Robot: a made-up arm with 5 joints.
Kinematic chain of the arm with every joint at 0, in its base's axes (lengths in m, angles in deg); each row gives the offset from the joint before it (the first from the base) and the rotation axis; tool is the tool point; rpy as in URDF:
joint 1: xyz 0.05 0 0.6 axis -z
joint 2: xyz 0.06 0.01 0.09 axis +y
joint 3: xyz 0.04 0 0.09 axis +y
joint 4: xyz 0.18 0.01 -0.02 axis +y
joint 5: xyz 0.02 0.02 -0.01 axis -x
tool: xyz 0.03 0.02 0.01 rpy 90 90 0
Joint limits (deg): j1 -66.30..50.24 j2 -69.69..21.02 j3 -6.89..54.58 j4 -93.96..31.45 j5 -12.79..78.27
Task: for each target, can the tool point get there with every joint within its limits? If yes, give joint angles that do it. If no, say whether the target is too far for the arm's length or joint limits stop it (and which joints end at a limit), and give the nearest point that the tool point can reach.
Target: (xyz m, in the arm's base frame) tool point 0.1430 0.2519 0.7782
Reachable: yes | joints -56.30 -41.32 39.61 -18.47 23.93
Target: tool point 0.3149 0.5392 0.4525
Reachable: no: too far | nearest point 0.1966 0.2985 0.6280 | short by 0.321 m
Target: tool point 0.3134 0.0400 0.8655
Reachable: yes | joints 4.36 -36.21 12.59 -26.44 53.49
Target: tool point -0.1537 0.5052 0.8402
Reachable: no: too far | nearest point 0.1228 0.3209 0.8132 | short by 0.333 m
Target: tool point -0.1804 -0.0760 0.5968
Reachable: no: joint limits stop it (at a limit: joint 1, joint 2, joint 3, joint 4, joint 5) | nearest point 0.0465 0.1260 0.5406 | short by 0.309 m
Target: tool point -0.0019 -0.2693 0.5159
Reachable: no: joint limits stop it (at a limit: joint 1, joint 2, joint 5) | nearest point 0.2015 -0.0979 0.5253 | short by 0.266 m
